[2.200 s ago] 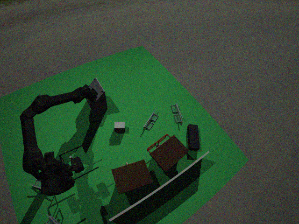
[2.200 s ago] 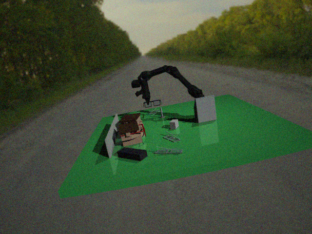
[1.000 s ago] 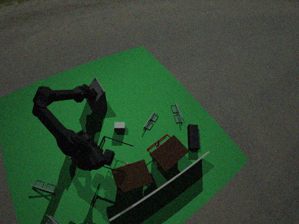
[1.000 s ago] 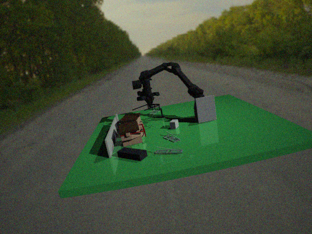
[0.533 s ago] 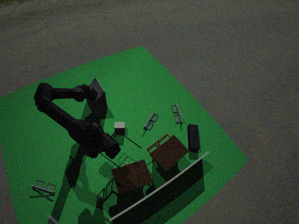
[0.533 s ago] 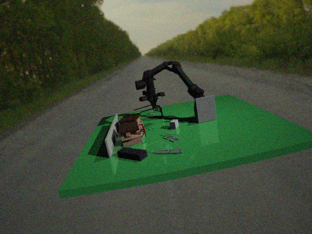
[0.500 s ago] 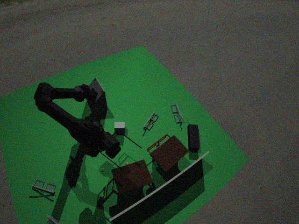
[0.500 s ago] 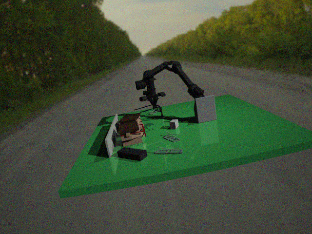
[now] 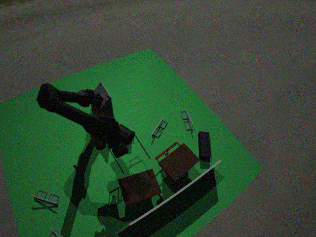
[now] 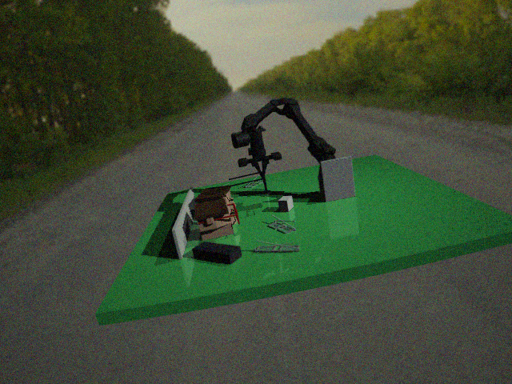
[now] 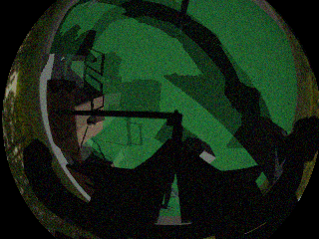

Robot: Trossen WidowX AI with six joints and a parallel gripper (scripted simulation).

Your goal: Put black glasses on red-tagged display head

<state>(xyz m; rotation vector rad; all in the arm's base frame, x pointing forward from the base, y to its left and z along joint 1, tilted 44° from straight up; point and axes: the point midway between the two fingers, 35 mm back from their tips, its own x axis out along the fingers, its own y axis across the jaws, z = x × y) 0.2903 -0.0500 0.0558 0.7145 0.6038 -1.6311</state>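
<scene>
Right now my gripper tip is 200 mm short of the display head, 20 mm to the left of it and 70 mm above it. Round my gripper tip: white cube 60 mm behind, 110 mm to the left, 100 mm below; small peg 40 mm behind, 210 mm to the right, 100 mm below; white backboard 350 mm ahead, 70 mm to the left, 70 mm below.
</scene>
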